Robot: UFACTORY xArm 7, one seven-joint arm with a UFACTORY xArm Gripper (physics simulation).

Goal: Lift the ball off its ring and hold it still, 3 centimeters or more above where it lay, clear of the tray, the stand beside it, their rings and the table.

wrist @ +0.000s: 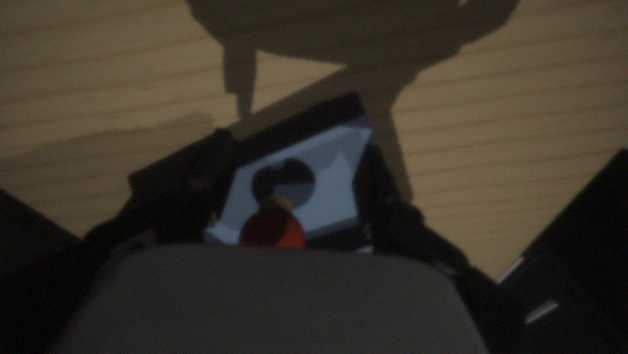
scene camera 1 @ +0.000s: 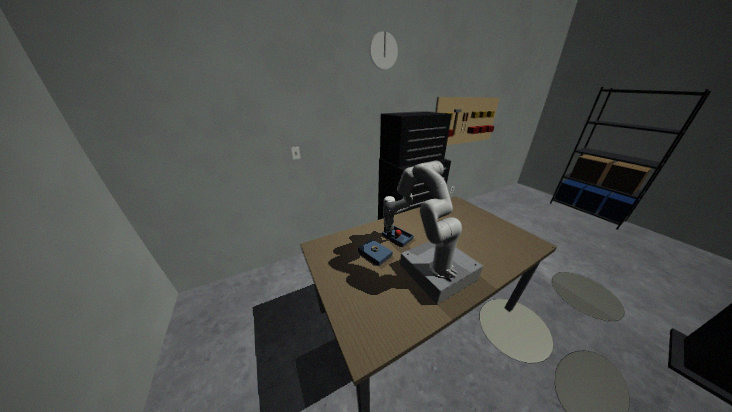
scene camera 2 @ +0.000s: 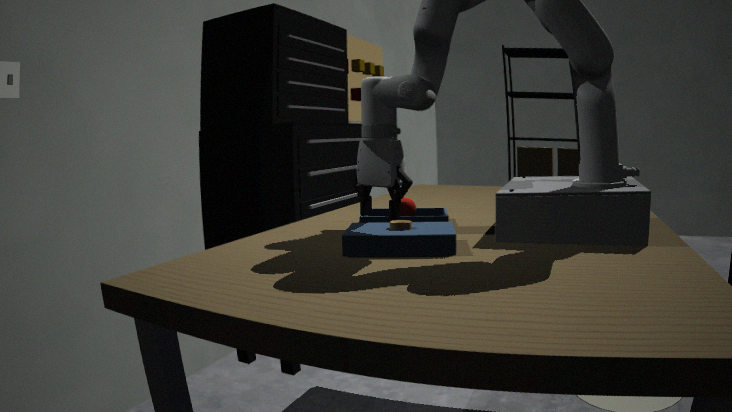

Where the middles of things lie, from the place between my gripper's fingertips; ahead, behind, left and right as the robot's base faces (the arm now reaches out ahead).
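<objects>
My hand: 6 cm left of blue tray (scene camera 2: 378,215), 4 cm past, 1 cm above. Blue stand (scene camera 2: 398,237), from my hand: 18 cm left, 9 cm behind.
</objects>
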